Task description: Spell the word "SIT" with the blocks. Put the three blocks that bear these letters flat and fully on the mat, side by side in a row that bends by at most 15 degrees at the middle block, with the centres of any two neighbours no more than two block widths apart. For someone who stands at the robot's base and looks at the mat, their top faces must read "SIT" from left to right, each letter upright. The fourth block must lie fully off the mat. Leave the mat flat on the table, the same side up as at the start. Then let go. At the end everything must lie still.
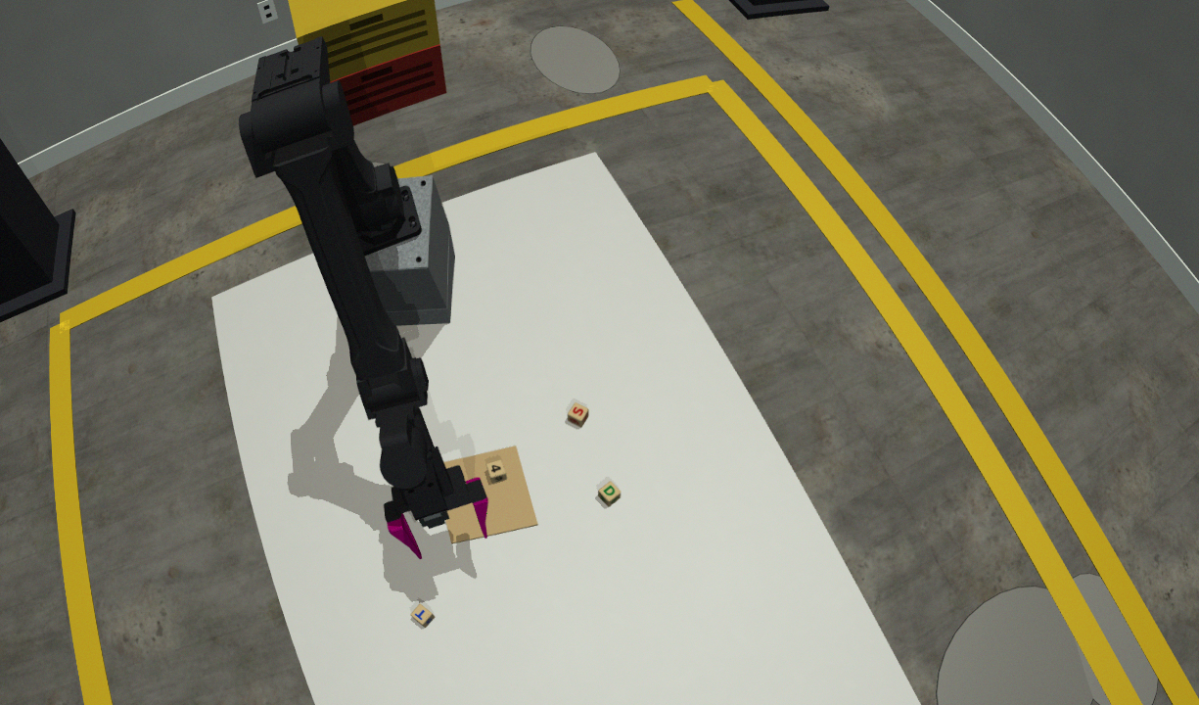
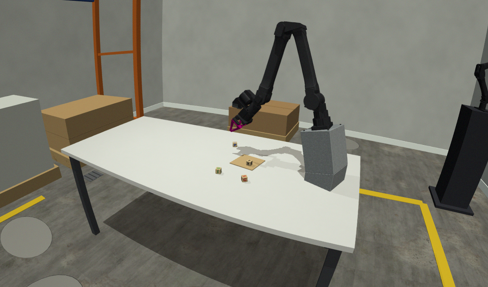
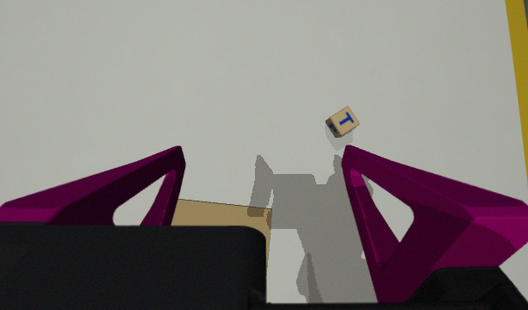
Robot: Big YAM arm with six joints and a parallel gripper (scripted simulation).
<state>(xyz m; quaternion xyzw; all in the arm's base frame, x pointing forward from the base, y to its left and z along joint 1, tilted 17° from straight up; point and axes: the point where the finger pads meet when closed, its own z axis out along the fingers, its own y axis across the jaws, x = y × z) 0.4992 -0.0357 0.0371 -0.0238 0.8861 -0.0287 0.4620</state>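
The I block lies 14 cm behind my hand, 10 cm to the left of it and 14 cm below it. Also, from my hand: D block (5 cm behind, 25 cm to the left, 14 cm below); then tan mat (12 cm behind, 7 cm to the left, 15 cm below); then T block (5 cm ahead, 9 cm to the right, 14 cm below).
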